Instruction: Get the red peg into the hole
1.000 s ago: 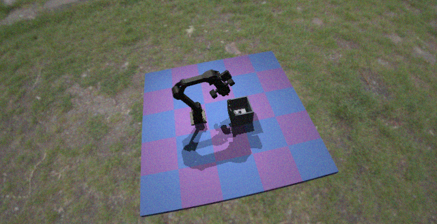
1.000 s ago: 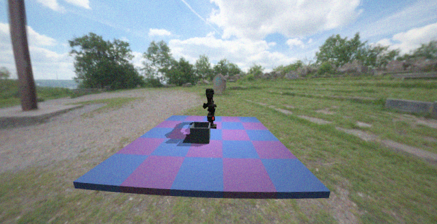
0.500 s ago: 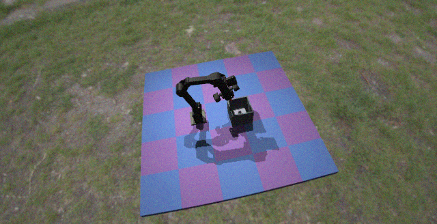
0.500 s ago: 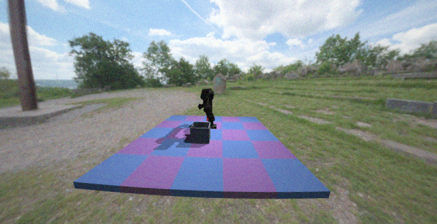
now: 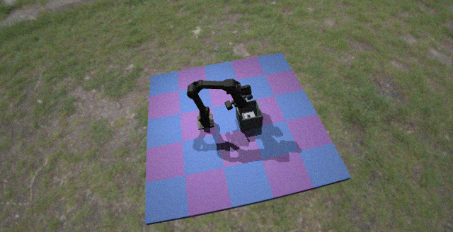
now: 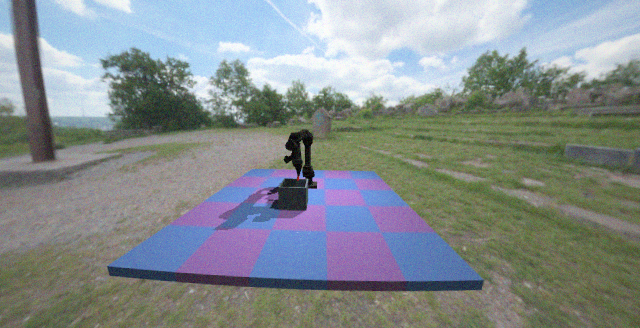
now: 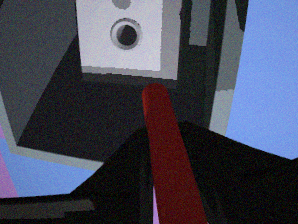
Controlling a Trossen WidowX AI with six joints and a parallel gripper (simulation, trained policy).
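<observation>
Right now the pale plate is 5 cm ahead of my gripper tip, 2 cm to the right of it and 12 cm below it. The rest, counted from my gripper tip: red peg (1 cm above).
</observation>
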